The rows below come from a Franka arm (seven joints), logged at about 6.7 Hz.
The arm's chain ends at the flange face. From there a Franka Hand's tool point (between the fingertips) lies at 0.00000 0.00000 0.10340 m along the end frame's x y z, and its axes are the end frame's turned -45 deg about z.
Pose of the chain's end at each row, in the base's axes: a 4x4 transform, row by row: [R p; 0 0 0 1], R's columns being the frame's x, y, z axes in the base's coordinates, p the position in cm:
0.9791 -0.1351 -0.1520 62.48; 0.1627 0.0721 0.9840 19.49; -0.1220 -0.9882 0.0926 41.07; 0 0 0 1
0.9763 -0.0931 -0.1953 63.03; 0.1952 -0.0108 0.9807 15.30; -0.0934 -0.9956 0.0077 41.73; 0 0 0 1
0.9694 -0.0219 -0.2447 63.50; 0.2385 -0.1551 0.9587 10.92; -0.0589 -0.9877 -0.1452 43.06; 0 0 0 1
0.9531 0.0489 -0.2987 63.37; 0.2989 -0.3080 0.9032 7.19; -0.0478 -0.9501 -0.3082 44.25; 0 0 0 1
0.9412 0.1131 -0.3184 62.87; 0.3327 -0.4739 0.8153 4.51; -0.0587 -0.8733 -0.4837 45.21; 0 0 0 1
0.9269 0.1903 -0.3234 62.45; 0.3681 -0.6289 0.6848 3.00; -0.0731 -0.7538 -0.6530 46.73; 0 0 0 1
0.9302 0.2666 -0.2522 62.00; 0.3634 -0.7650 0.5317 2.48; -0.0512 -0.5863 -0.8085 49.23; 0 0 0 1
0.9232 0.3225 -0.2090 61.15; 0.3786 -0.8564 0.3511 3.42; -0.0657 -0.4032 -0.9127 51.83; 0 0 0 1
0.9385 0.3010 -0.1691 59.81; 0.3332 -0.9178 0.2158 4.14; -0.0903 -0.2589 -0.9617 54.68; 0 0 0 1
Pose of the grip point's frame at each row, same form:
0.7879 0.5968 -0.1520 60.91; 0.0641 0.1660 0.9840 29.66; 0.6125 -0.7850 0.0926 42.03; 0 0 0 1
0.7562 0.6245 -0.1953 61.01; 0.1457 0.1304 0.9807 25.44; 0.6380 -0.7700 0.0077 41.81; 0 0 0 1
0.7010 0.6700 -0.2447 60.97; 0.2783 0.0590 0.9587 20.83; 0.6568 -0.7401 -0.1452 41.56; 0 0 0 1
0.6394 0.7085 -0.2987 60.28; 0.4291 -0.0064 0.9032 16.53; 0.6380 -0.7056 -0.3082 41.06; 0 0 0 1
0.5856 0.7455 -0.3184 59.58; 0.5704 -0.0998 0.8153 12.94; 0.5760 -0.6590 -0.4837 40.21; 0 0 0 1
0.5209 0.7900 -0.3234 59.11; 0.7050 -0.1844 0.6848 10.08; 0.4813 -0.5847 -0.6530 39.98; 0 0 0 1
0.4692 0.8463 -0.2522 59.39; 0.7979 -0.2840 0.5317 7.98; 0.3784 -0.4508 -0.8085 40.87; 0 0 0 1
0.4248 0.8808 -0.2090 58.99; 0.8733 -0.3379 0.3511 7.05; 0.2386 -0.3316 -0.9127 42.39; 0 0 0 1
0.4508 0.8765 -0.1691 58.06; 0.8846 -0.4134 0.2158 6.37; 0.1192 -0.2469 -0.9617 44.74; 0 0 0 1

